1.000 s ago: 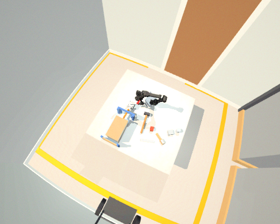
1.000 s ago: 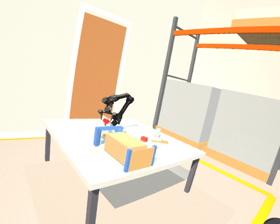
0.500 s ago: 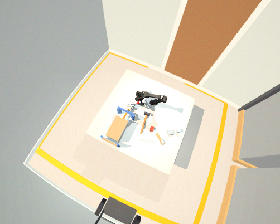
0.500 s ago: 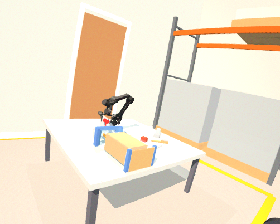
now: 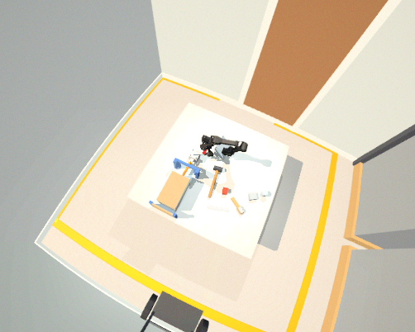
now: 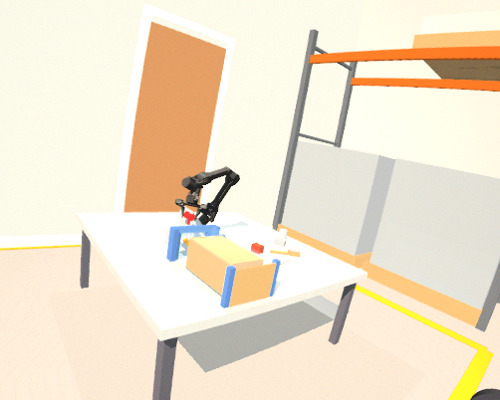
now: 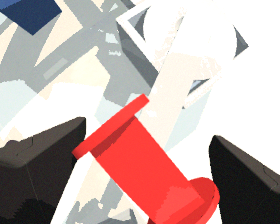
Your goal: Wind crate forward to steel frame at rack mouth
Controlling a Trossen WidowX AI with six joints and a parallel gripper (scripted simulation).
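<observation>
My gripper tip is now 10 mm past the red grip and 10 mm to the right of it. Round my gripper tip: winch 20 mm ahead, 90 mm to the right, 100 mm below; winch handle 10 mm ahead, 20 mm to the right, 30 mm below; cubby 430 mm ahead, 110 mm to the right, 50 mm below.
</observation>
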